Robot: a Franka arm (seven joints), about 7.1 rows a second.
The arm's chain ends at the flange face. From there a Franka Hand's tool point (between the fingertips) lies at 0.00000 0.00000 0.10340 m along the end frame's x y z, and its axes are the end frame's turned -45 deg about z.
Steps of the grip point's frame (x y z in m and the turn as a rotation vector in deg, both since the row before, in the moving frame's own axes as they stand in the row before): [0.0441 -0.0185 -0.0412 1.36 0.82 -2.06]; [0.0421 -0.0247 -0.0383 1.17 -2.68 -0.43]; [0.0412 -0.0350 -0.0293 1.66 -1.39 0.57]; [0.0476 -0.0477 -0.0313 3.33 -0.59 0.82]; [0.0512 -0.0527 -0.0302 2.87 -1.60 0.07]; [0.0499 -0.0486 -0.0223 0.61 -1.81 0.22]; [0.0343 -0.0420 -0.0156 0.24 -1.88 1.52]
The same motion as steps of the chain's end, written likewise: [0.0188 -0.0415 -0.0412 1.54 -0.38 -2.06]; [0.0172 -0.0492 -0.0382 -1.07 -2.72 -0.43]; [0.0083 -0.0535 -0.0292 0.19 -2.16 0.57]; [0.0049 -0.0639 -0.0311 1.94 -2.77 0.82]; [0.0046 -0.0718 -0.0300 0.90 -3.16 0.07]; [0.0040 -0.0712 -0.0222 -0.85 -1.71 0.22]; [-0.0027 -0.0560 -0.0155 -1.16 -1.50 1.52]
